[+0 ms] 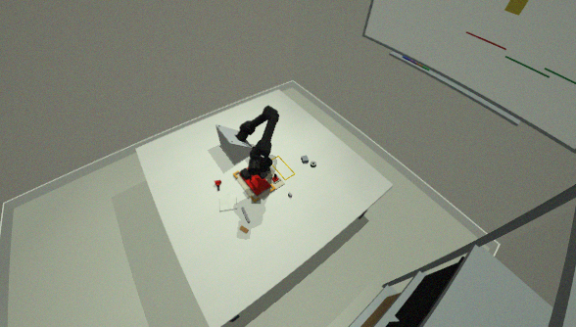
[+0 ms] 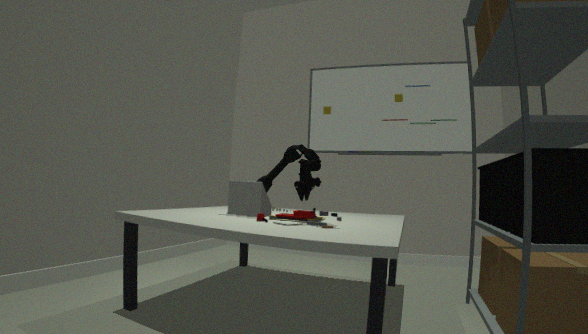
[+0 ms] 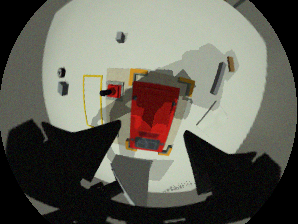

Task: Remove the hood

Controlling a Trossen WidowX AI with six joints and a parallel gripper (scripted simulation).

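Right now my gripper tip is 7 cm above the red hood. From my gripper tip the other things lie so: grey rod 13 cm ahead, 17 cm to the right, 10 cm below; tan piece 20 cm ahead, 21 cm to the right, 10 cm below; white card 21 cm to the right, 10 cm below.
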